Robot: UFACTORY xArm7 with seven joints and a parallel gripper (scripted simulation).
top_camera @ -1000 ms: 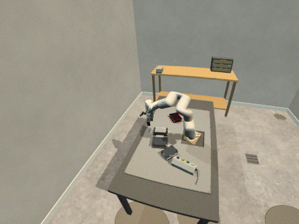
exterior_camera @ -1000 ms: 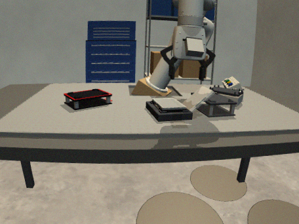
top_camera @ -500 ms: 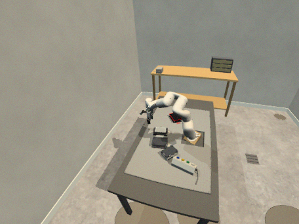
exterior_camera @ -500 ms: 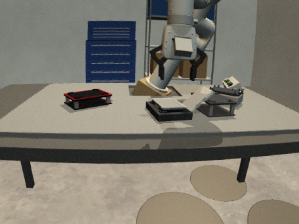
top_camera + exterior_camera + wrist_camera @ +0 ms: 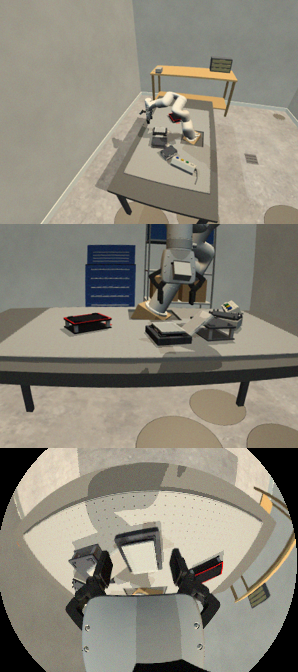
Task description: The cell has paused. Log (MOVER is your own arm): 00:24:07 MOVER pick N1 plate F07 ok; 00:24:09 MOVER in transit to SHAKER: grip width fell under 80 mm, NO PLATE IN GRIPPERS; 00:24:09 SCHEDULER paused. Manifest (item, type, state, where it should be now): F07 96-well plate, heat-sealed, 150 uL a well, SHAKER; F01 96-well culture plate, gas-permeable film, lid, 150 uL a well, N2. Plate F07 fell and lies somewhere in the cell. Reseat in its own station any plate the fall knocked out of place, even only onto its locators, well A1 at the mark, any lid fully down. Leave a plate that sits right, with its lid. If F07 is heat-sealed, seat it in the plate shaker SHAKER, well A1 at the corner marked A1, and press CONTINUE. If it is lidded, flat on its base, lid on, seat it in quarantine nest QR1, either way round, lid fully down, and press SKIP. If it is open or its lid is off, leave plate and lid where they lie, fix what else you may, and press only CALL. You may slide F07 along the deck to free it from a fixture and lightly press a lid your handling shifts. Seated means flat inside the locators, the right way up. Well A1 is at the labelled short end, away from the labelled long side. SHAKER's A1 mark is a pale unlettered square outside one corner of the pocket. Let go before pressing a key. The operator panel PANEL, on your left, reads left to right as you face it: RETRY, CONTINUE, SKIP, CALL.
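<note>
Right now the pale plate is 13 cm to the left of my hand, 13 cm behind it and 11 cm below it. Also, from my hand: pale lid (12 cm behind, 11 cm below, 2 cm to the left).
</note>
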